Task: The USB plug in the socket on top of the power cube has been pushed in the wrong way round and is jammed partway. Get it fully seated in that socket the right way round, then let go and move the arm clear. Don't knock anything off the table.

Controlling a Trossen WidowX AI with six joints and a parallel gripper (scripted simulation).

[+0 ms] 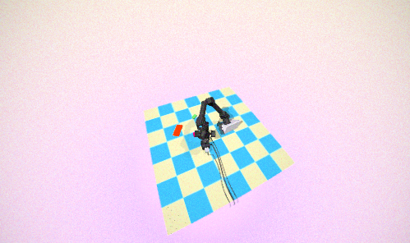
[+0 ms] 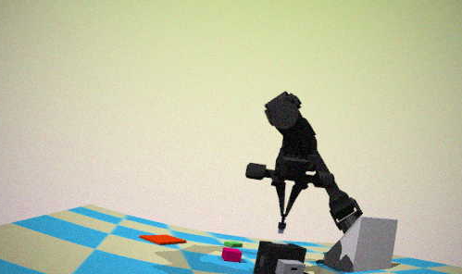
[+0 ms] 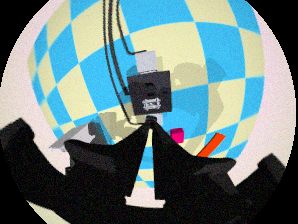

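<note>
The USB plug is 20 mm below my gripper tip. Round my gripper tip: magenta block 140 mm to the right, 120 mm below, 50 mm ahead; green block 380 mm to the right, 130 mm below, 40 mm behind; orange slab 280 mm to the right, 200 mm ahead, 130 mm below.
</note>
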